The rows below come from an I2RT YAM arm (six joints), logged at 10 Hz.
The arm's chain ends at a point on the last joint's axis. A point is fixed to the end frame.
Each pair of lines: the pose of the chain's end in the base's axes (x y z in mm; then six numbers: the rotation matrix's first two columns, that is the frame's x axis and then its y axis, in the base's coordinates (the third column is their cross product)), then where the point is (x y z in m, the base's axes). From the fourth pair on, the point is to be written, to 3 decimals.
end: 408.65 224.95 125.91 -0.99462 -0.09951 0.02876 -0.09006 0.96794 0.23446
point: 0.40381 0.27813 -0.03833
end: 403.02 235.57 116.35 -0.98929 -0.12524 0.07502 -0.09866 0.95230 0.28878
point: 0.38832 0.29688 -0.04443
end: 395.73 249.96 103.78 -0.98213 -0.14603 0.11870 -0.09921 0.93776 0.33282
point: 0.37199 0.31751 -0.05338
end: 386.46 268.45 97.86 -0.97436 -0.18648 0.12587 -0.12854 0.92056 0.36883
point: 0.358 0.341 -0.056
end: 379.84 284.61 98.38 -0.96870 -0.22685 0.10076 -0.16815 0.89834 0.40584
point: 0.351 0.363 -0.053
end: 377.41 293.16 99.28 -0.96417 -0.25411 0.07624 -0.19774 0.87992 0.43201
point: 0.349 0.375 -0.050
